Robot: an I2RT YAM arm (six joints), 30 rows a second.
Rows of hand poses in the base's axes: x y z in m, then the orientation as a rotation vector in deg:
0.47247 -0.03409 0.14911 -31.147 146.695 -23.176
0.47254 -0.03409 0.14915 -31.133 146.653 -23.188
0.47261 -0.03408 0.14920 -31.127 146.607 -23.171
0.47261 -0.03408 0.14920 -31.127 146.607 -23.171
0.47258 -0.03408 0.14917 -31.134 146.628 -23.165
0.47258 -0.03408 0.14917 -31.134 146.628 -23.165
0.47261 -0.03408 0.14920 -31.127 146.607 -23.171
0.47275 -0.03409 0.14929 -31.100 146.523 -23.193
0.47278 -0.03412 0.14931 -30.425 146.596 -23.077
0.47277 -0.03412 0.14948 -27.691 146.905 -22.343
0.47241 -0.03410 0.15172 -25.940 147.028 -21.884
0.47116 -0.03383 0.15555 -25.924 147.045 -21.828
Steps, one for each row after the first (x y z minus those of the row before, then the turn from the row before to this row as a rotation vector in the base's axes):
0.00007 0.00000 0.00004 -0.003 -0.044 0.000
0.00007 0.00001 0.00005 0.016 -0.045 0.012
0.00000 0.00000 0.00000 0.000 0.000 0.000
-0.00003 0.00000 -0.00003 0.002 0.022 0.000
0.00000 0.00000 0.00000 0.000 0.000 0.000
0.00003 0.00000 0.00003 -0.002 -0.022 0.000
0.00014 -0.00001 0.00009 -0.005 -0.087 0.000
0.00003 -0.00003 0.00002 0.223 -0.110 -0.443
-0.00001 0.00000 0.00017 1.089 -0.402 -1.752
-0.00036 0.00002 0.00224 0.690 -0.307 -1.112
-0.00125 0.00027 0.00383 0.043 0.013 -0.004

